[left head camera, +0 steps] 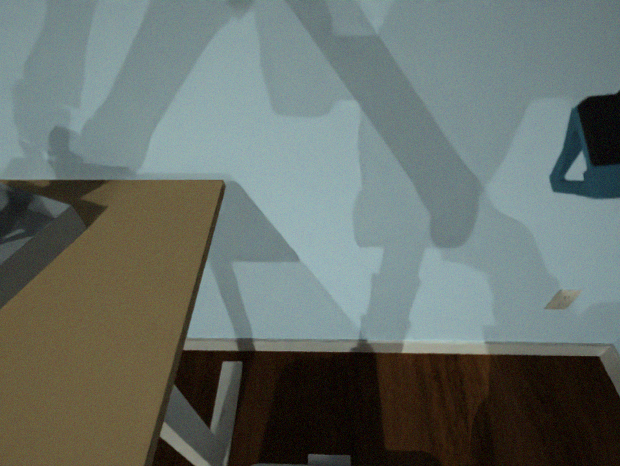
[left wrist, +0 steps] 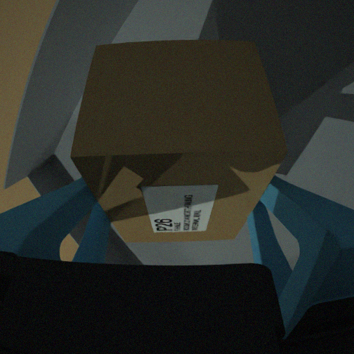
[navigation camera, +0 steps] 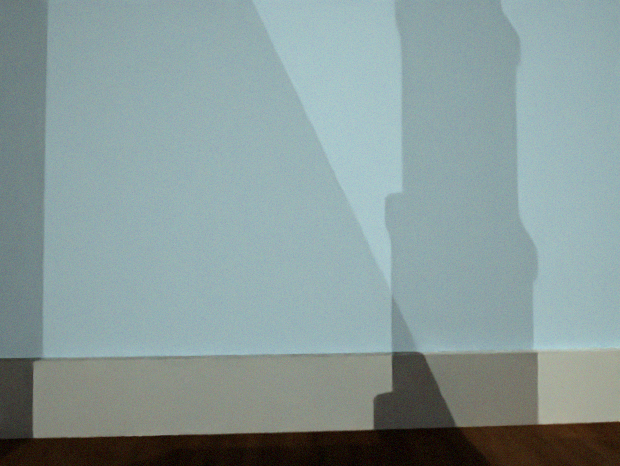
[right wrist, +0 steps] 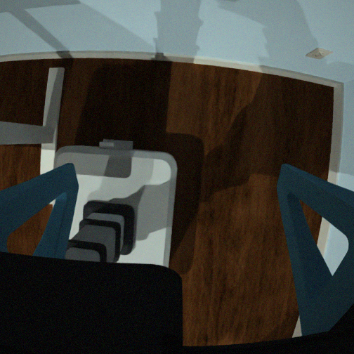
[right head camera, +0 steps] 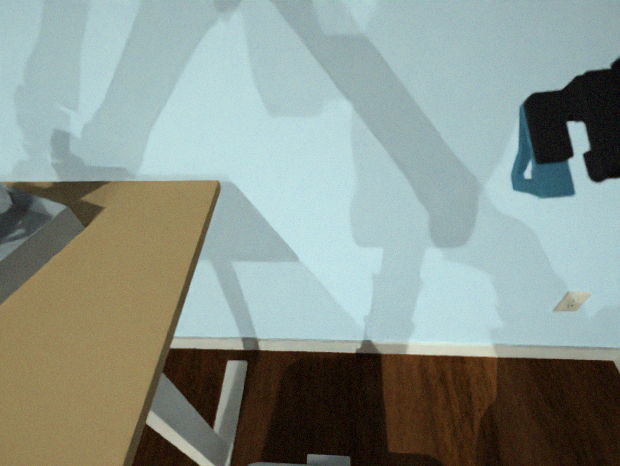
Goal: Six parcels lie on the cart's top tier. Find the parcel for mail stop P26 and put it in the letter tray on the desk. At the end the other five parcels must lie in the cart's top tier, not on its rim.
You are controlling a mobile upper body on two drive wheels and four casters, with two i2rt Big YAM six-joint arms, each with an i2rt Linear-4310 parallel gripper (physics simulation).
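Frame: origin at the left arm's base, x ahead, y left, z up, level; millimetres.
Where they show: right gripper, between the fingertips: (left head camera: 610, 179) (right head camera: 574, 177).
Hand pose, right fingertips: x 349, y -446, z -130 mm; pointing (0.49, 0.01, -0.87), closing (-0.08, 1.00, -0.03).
After its pixels a point has its place.
A brown box parcel (left wrist: 177, 100) with a white label reading P26 is between the blue fingers of my left gripper (left wrist: 178, 175), which is shut on it. In the left wrist view it is over the grey letter tray (left wrist: 42, 100) (left head camera: 42, 258) {x 499, y 302, z -440 mm} (right head camera: 40, 258) {x 499, y 302, z -443 mm}; whether it touches the tray's floor I cannot tell. The tray stands on the desk (left head camera: 125, 300) {x 426, y 131, z -460 mm} (right head camera: 115, 300) {x 423, y 132, z -460 mm} (left wrist: 17, 50), at the left edge of both head views. My right gripper (right wrist: 177, 174) is open and empty, away from the desk. The cart and the other five parcels do not show.
A blue wall (left head camera: 310, 150) {x 784, y -174, z -410 mm} (right head camera: 310, 150) {x 784, y -188, z -410 mm} (navigation camera: 200, 200) {x 784, y -111, z -1131 mm} with a socket plate (left head camera: 562, 299) {x 782, y -990, z -999 mm} (right head camera: 571, 301) {x 782, y -990, z -999 mm} (right wrist: 319, 52) stands behind the desk. White desk legs (left head camera: 228, 395) (right head camera: 231, 395) (right wrist: 53, 95) and my pale wheeled base (right wrist: 155, 235) are above the wooden floor (right wrist: 235, 250).
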